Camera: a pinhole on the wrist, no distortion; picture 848 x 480 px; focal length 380.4 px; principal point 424.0 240.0 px. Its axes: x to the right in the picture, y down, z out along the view. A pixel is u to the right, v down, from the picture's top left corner.
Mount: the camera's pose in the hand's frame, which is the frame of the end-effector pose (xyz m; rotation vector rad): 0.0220 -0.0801 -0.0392 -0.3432 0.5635 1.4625
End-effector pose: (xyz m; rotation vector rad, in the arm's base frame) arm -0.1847 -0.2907 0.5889 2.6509 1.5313 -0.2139
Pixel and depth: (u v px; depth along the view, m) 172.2 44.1 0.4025
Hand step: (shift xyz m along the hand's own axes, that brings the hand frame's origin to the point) 0.2835 -0.1023 0.4159
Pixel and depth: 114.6 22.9 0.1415
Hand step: 0.1214 -0.1065 0.1317
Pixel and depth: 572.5 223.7 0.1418
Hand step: 0.0500 0.0427 0.0465
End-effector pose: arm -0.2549 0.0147 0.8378 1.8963 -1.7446 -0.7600
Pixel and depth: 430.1 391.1 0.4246
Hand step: -0.0812 0.1727 0.3272
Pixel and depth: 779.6 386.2 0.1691
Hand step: -0.0148 0.1498 0.0206
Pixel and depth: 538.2 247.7 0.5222
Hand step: 0.0917 0.3360 0.3063
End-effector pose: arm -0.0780 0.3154 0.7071 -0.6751 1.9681 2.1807
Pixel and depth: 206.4 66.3 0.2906
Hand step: 0.1944 -0.0728 0.2769
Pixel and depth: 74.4 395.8 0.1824
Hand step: -0.0269 -0.1134 0.2127
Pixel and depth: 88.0 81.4 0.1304
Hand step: 0.0937 -0.1102 0.1257
